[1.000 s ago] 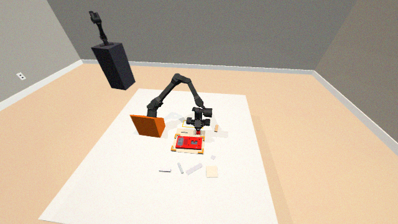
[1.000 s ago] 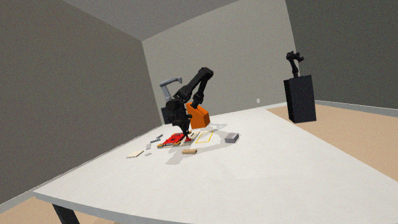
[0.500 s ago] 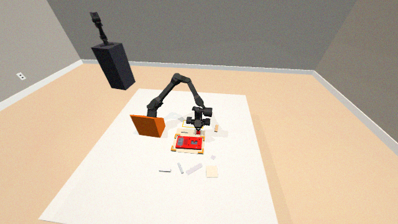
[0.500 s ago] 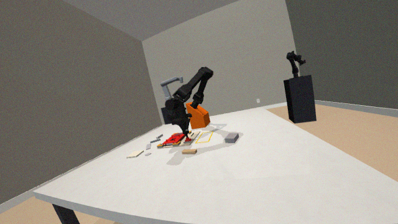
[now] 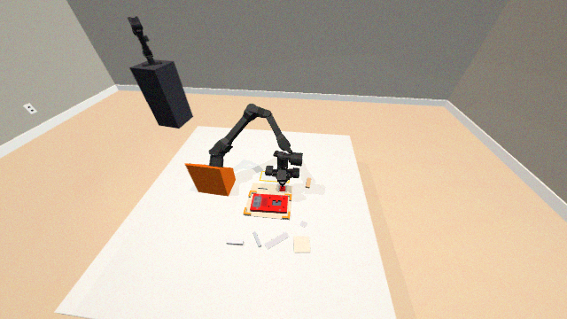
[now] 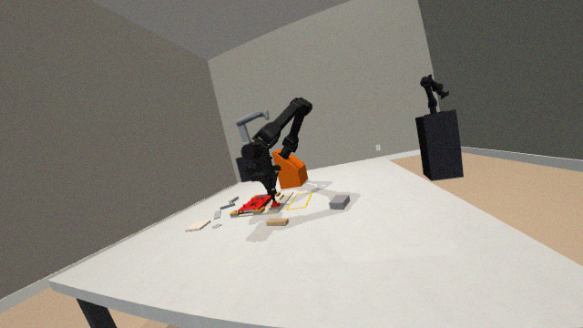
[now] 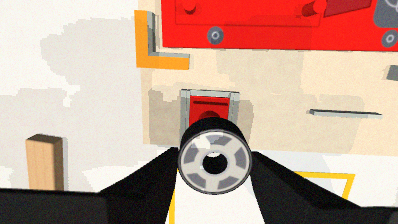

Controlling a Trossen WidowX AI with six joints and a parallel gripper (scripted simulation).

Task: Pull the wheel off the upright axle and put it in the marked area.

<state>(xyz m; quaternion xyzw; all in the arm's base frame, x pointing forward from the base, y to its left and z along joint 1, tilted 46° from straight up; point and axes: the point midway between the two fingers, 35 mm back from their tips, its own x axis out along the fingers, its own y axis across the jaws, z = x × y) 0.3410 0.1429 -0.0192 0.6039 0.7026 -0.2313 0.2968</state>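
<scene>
Now: gripper tip 4 cm above the black axle. Also, from my gripper tip: grey block 28 cm to the left, 6 cm below, 1 cm ahead; then wooden block 14 cm ahead, 9 cm to the left, 7 cm below; then wheel right at my gripper tip.
</scene>
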